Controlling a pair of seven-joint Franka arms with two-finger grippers.
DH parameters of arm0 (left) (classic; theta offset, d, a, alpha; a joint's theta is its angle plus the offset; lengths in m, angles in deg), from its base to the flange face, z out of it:
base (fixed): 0 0 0 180
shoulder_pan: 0 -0.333 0 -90
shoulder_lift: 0 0 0 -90
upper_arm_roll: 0 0.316 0.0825 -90
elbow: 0 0 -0.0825 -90
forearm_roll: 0 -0.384 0 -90
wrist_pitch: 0 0 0.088 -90
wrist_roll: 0 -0.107 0 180
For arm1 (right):
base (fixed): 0 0 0 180
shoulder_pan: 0 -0.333 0 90
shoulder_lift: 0 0 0 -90
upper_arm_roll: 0 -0.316 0.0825 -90
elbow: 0 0 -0.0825 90
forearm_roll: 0 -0.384 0 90
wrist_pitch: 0 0 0.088 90
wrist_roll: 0 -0.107 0 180
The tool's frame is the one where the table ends.
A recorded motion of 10 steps. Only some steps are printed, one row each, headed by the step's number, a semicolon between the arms.
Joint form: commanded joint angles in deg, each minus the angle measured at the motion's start. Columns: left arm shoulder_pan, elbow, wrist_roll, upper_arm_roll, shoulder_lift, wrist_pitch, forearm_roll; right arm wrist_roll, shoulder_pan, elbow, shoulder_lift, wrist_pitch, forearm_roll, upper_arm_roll.
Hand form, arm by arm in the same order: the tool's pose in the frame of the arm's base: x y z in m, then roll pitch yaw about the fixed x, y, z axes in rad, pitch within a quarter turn. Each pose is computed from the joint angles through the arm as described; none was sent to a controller.
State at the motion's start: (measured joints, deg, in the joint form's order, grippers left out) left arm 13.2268 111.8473 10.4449 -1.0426 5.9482 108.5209 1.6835; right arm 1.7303 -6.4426 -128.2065 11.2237 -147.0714 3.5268 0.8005
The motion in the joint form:
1: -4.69 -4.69 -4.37 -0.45 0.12 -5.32 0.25; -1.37 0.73 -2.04 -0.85 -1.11 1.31 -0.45
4: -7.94 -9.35 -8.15 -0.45 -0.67 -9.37 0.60; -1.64 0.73 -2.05 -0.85 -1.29 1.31 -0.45
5: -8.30 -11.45 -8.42 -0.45 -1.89 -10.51 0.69; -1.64 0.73 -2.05 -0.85 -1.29 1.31 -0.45
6: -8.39 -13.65 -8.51 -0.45 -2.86 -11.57 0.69; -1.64 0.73 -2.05 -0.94 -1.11 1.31 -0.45
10: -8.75 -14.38 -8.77 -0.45 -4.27 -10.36 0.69; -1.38 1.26 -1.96 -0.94 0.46 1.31 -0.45
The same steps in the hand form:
1: 0.5245 -0.0962 0.5594 3.1075 -0.0333 -0.0613; 0.5442 0.0526 0.2900 3.0857 -0.1296 0.1725
4: 0.5317 -0.0674 0.5849 3.1031 -0.0321 -0.0719; 0.5444 0.0527 0.2902 3.0863 -0.1328 0.1679
5: 0.5379 -0.0649 0.5893 3.1012 -0.0276 -0.0709; 0.5444 0.0527 0.2902 3.0863 -0.1328 0.1679
6: 0.5428 -0.0645 0.5969 3.1007 -0.0307 -0.0717; 0.5442 0.0526 0.2908 3.0862 -0.1313 0.1677
10: 0.5525 -0.0619 0.5914 3.0999 -0.0401 -0.0691; 0.5426 0.0471 0.2887 3.0858 -0.1052 0.1615

